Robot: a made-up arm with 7 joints.
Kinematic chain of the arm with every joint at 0, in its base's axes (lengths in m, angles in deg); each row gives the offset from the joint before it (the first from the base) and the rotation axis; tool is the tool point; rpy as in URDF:
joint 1: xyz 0 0 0.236 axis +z
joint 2: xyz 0 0 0 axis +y
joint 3: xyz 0 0 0.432 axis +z
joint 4: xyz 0.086 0 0 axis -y
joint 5: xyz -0.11 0 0.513 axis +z
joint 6: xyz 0 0 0 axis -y
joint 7: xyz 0.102 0 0 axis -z
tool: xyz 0 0 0 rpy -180 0 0
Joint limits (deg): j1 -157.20..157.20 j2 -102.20..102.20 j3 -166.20..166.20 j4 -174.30..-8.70 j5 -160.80..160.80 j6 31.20..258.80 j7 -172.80..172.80
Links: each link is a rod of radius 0.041 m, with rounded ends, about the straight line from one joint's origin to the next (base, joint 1, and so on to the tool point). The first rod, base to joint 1, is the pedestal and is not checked.
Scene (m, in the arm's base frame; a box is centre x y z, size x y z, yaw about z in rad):
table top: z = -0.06
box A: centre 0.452 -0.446 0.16 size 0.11 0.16 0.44 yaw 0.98
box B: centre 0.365 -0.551 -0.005 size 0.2 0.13 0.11 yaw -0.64
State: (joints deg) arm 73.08 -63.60 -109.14 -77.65 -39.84 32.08 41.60
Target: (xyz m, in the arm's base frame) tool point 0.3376 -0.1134 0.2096
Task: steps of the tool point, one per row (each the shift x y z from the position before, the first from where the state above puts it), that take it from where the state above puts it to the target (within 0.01 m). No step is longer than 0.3 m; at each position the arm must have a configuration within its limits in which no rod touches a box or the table.
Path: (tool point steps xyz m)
1: -0.2040 -0.0298 -0.0829
2: -0.1897 0.0263 -0.0625
3: -0.1638 0.0681 -0.0422
4: -0.1336 0.0962 -0.0233
5: -0.1041 0.1148 -0.0068
6: -0.0760 0.1277 0.0067
7: 0.2166 -0.1289 0.0719
8: 0.2415 -0.0188 0.0506
9: 0.2100 0.0854 0.0290
10: 0.1352 0.1564 0.0087
11: 0.0417 0.1782 -0.0085

